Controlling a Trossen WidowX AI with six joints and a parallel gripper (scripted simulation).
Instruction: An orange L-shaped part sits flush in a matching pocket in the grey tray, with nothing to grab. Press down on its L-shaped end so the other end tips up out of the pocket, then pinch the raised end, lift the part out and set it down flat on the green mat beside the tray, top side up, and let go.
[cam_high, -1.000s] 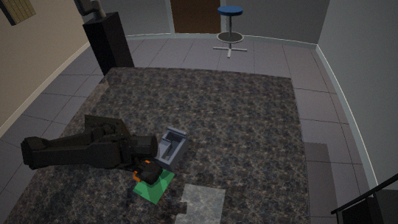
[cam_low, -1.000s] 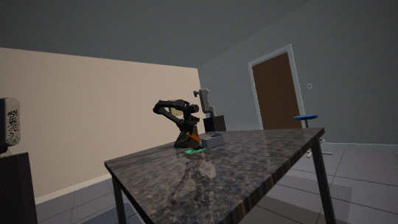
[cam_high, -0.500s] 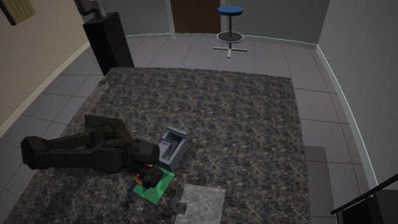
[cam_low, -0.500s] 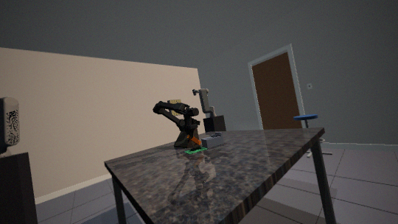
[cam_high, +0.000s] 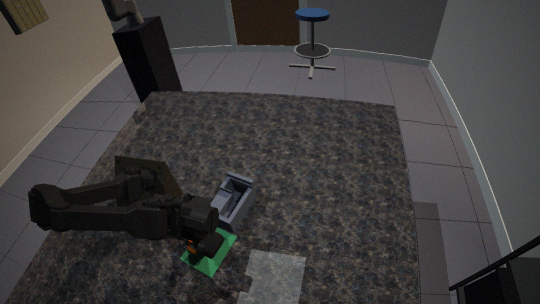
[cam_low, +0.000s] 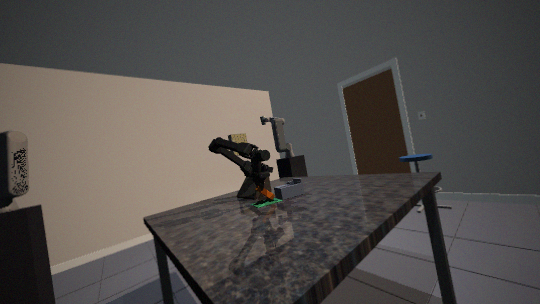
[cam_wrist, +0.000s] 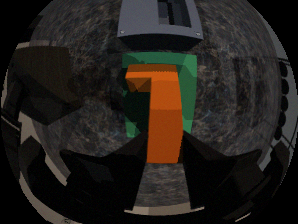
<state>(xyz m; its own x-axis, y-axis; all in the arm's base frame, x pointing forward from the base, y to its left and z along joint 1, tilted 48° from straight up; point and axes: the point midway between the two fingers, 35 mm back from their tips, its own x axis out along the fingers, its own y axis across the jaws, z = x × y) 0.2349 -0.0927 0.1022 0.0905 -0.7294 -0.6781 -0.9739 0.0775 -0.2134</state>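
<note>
Now: the green mat 90 mm below my gripper tip and 20 mm to the left of it. Also, from my gripper tip: orange L-shaped part 30 mm to the left, 30 mm below, 10 mm behind.
</note>
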